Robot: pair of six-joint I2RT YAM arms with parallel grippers.
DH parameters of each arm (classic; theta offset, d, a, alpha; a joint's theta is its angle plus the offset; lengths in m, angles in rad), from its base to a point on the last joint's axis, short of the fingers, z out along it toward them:
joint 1: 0 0.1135 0.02 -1.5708
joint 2: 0 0 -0.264 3.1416
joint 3: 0.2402 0 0.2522 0
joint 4: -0.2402 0 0.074 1.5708
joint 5: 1.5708 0 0 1.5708
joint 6: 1.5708 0.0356 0 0
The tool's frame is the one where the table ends.
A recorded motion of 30 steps. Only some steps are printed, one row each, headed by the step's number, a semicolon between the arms.
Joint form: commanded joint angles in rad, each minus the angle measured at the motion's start. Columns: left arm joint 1, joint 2, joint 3, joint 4, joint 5, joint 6; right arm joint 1, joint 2, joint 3, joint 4, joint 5, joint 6.
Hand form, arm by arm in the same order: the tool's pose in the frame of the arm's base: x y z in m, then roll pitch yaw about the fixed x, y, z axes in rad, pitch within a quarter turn. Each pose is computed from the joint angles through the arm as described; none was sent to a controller.
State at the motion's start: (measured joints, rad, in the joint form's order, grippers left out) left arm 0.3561 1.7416 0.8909 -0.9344 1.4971 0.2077; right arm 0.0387 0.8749 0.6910 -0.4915 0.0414 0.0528
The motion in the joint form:
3: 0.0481 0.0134 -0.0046 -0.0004 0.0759 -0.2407; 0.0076 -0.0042 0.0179 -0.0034 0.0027 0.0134
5: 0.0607 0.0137 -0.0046 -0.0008 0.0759 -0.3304; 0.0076 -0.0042 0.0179 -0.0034 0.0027 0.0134
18: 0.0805 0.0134 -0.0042 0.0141 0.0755 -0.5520; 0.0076 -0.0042 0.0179 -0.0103 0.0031 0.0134
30: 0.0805 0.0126 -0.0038 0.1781 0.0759 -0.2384; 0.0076 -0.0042 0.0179 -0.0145 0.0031 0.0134
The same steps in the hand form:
3: 0.2487 0.0677 0.1528 -1.5686 -0.2657 -2.7375; 0.1880 0.0071 0.2683 3.0997 0.9142 3.0794
5: 0.2479 0.0708 0.1528 -1.5685 -0.3561 -2.7251; 0.1880 0.0071 0.2683 3.0997 0.9142 3.0794
18: 0.2474 0.0762 0.1527 -1.5687 -0.5621 -2.7057; 0.1875 0.0071 0.2677 3.1013 0.9073 3.0804
30: 0.2584 0.0813 0.1513 -1.5686 -0.0833 -2.7051; 0.1872 0.0071 0.2673 3.1021 0.9032 3.0809

